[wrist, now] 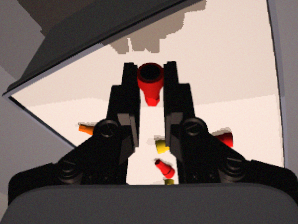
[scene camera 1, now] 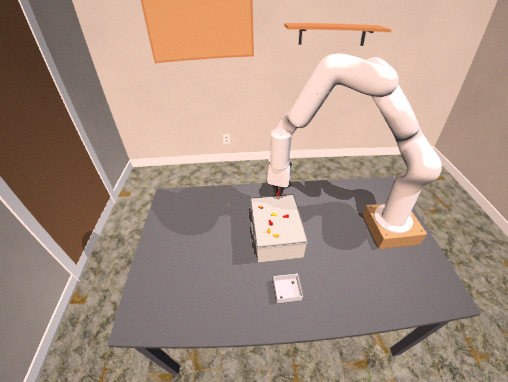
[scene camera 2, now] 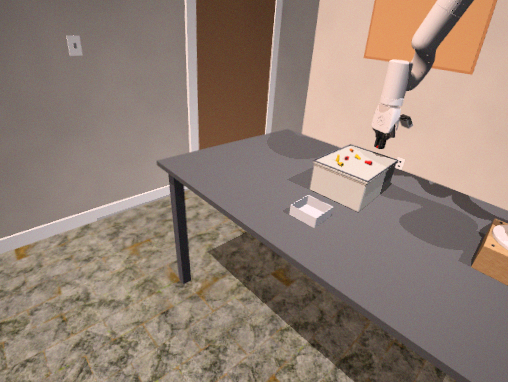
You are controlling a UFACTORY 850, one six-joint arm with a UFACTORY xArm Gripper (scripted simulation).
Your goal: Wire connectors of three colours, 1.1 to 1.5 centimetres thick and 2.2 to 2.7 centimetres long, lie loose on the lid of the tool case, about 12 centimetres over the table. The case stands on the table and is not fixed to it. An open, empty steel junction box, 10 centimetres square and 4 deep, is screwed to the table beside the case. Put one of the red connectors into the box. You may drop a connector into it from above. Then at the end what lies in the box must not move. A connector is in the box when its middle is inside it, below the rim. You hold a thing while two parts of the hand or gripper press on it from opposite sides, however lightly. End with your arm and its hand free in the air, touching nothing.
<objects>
pale tool case: wrist 233, 63; scene camera 1; scene camera 2
same spot on pale tool case: [scene camera 2: 349, 190] = [scene camera 1: 294, 250]
</objects>
